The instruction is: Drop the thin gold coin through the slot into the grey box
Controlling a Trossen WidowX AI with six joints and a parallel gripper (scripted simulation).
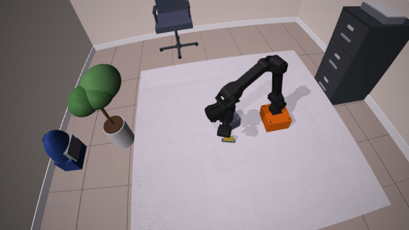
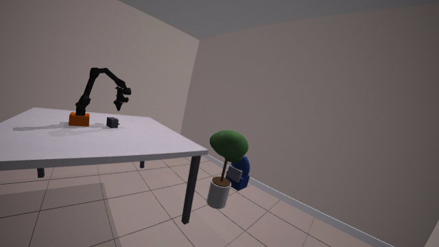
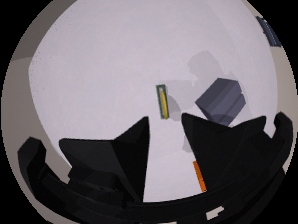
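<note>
My gripper tip is 100 mm above the gold coin and 20 mm past it.
</note>
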